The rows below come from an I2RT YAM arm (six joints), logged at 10 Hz.
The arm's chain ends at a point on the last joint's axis. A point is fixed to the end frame.
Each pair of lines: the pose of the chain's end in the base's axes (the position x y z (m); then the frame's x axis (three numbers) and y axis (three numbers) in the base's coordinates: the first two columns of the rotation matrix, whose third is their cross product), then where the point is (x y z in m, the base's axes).
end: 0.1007 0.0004 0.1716 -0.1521 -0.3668 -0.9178 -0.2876 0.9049 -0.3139
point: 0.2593 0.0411 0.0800
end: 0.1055 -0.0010 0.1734 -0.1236 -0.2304 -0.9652 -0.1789 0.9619 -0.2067
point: 0.2730 0.0345 0.0969
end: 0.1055 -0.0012 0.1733 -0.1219 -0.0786 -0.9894 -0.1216 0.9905 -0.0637
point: 0.2759 0.0354 0.1039
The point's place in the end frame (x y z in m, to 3 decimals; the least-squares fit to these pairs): 0.045 0.020 0.181
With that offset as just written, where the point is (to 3 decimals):
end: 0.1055 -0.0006 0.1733 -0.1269 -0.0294 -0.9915 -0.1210 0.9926 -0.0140
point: 0.276 0.039 0.105
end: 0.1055 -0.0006 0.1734 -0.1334 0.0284 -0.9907 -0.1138 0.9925 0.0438
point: 0.275 0.042 0.106
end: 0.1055 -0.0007 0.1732 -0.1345 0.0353 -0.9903 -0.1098 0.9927 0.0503
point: 0.276 0.042 0.106
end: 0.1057 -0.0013 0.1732 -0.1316 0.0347 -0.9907 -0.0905 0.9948 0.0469
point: 0.277 0.038 0.106
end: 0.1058 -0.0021 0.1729 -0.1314 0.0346 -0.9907 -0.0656 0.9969 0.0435
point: 0.278 0.032 0.106
